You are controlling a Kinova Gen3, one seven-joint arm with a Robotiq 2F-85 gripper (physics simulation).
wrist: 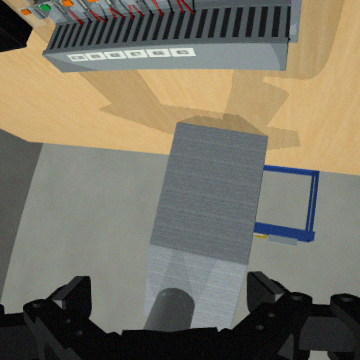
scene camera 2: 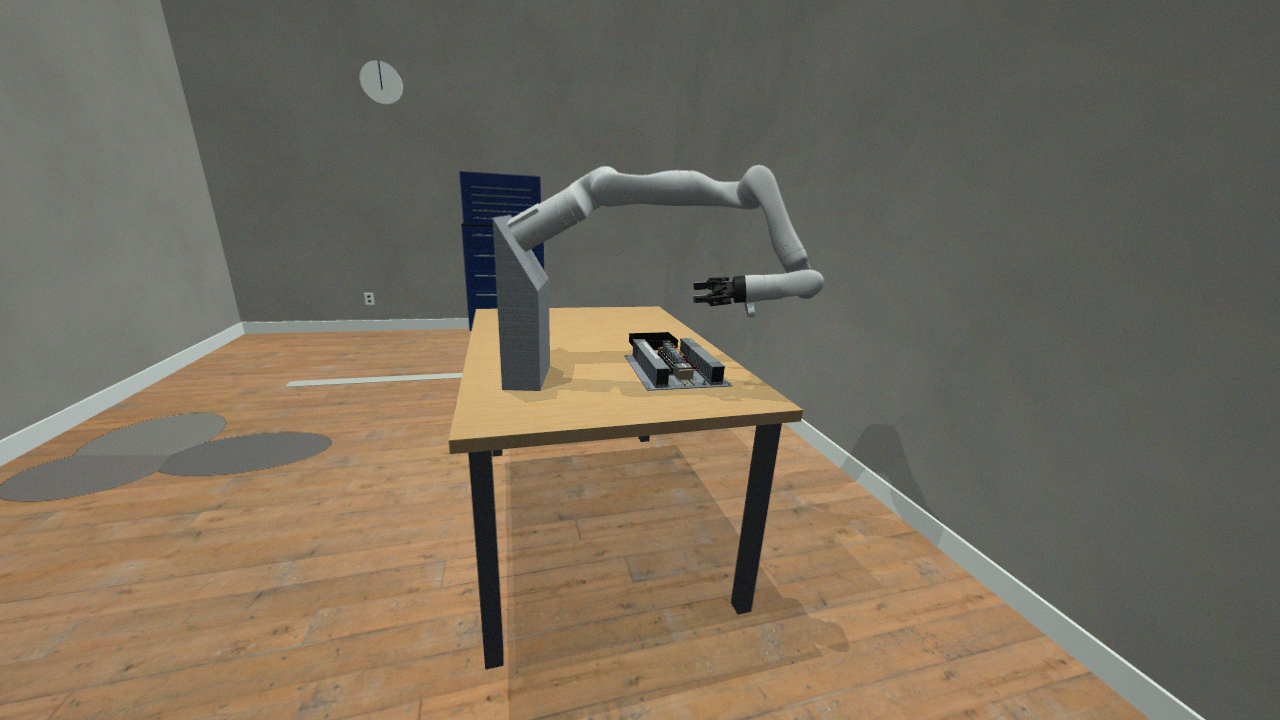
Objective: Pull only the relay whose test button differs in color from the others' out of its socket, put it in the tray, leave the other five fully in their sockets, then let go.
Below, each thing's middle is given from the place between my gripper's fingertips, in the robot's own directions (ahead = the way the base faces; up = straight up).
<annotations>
Right now the grey panel (scene camera 2: 674,383) is 280 mm below my hand, 110 mm to the left of it and 20 mm ahead of it.
</annotations>
